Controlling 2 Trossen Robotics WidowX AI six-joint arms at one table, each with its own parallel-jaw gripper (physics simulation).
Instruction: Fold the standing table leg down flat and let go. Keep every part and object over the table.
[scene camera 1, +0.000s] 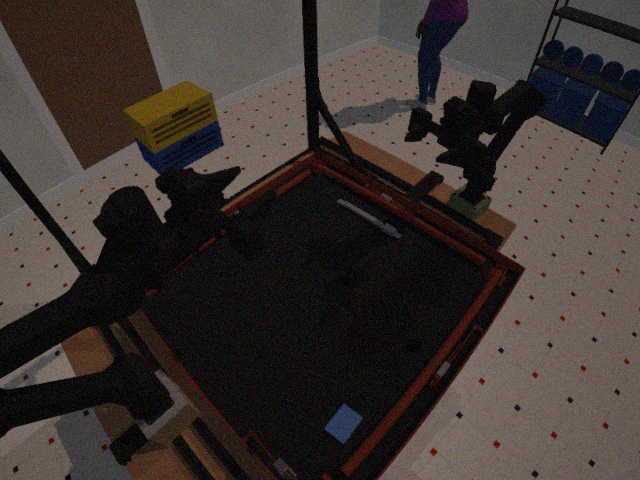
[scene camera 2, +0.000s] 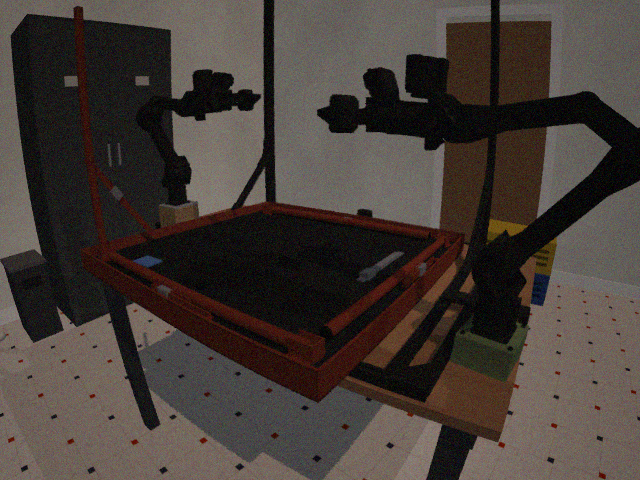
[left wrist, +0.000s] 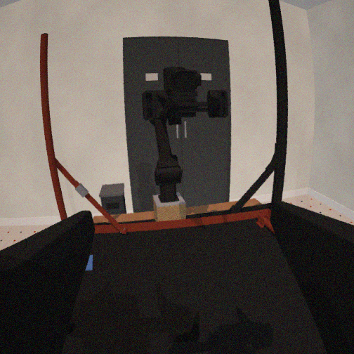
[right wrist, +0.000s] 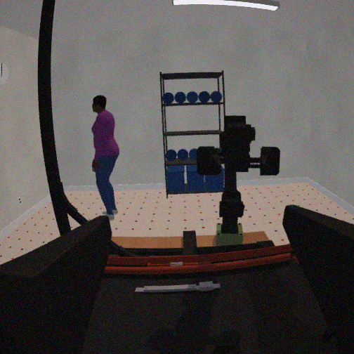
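Pixels of known places: left gripper, fingertip midpoint: (scene camera 1: 420, 149); right gripper, fingertip midpoint: (scene camera 1: 257, 179) (scene camera 2: 250, 95); left arm's base, origin of the base link: (scene camera 1: 471, 196) (scene camera 2: 494, 329); right arm's base, origin of the base link: (scene camera 1: 153, 402) (scene camera 2: 177, 203).
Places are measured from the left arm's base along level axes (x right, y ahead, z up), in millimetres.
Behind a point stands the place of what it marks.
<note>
The standing table leg (scene camera 2: 82, 103) {x -345, y 832, z 391 mm} (left wrist: 46, 110) is a red pole, upright at the left corner of the upturned table (scene camera 2: 206, 320) {x -306, y 336, z 22 mm} (scene camera 1: 403, 413) {x -311, y 630, z -7 mm} in scene camera 2. Its slanted brace (scene camera 2: 130, 207) {x -230, y 882, z 105 mm} (left wrist: 100, 211) has a grey clip and runs down to the rim. In scene camera 1 the pole does not show. Red folded legs (scene camera 1: 423, 366) (scene camera 2: 361, 304) {x -89, y 207, z 16 mm} lie along other sides. My left gripper (scene camera 1: 430, 140) {x 0, y 350, z 324 mm} (scene camera 2: 324, 113) {x 0, y 350, z 324 mm} is open and empty, high above the table, away from the leg. My right gripper (scene camera 1: 248, 211) (scene camera 2: 256, 98) {x 52, y 681, z 382 mm} (right wrist: 199, 221) is also open and empty, high above the table.
A silver bar-shaped tool (scene camera 1: 368, 218) {x 137, y 326, z -9 mm} (scene camera 2: 381, 266) {x 122, y 310, z -9 mm} (right wrist: 175, 288) and a blue square (scene camera 1: 343, 423) {x -250, y 738, z -5 mm} (scene camera 2: 147, 260) {x -249, y 737, z -5 mm} (left wrist: 90, 262) lie on the black underside. Tall black posts (scene camera 1: 310, 72) {x 553, y 220, z 259 mm} (scene camera 2: 269, 103) {x 421, y 1052, z 388 mm} (left wrist: 281, 100) (right wrist: 46, 100) with braces rise beside the table. A person (scene camera 1: 434, 46) (right wrist: 106, 150) stands beyond.
</note>
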